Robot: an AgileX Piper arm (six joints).
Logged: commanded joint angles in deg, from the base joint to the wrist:
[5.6 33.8 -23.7 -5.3 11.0 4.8]
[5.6 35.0 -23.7 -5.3 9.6 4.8]
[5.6 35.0 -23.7 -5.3 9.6 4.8]
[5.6 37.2 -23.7 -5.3 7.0 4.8]
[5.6 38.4 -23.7 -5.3 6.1 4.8]
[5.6 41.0 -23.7 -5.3 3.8 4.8]
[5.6 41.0 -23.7 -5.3 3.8 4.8]
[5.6 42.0 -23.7 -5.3 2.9 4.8]
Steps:
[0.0 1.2 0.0 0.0 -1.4 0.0]
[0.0 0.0 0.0 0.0 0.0 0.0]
[0.0 2.2 0.0 0.0 -2.6 0.0]
[0.0 1.2 0.0 0.0 -0.9 0.0]
[0.0 2.6 0.0 0.0 -2.3 0.0]
[0.0 0.0 0.0 0.0 0.0 0.0]
[0.0 1.0 0.0 0.0 -0.9 0.0]

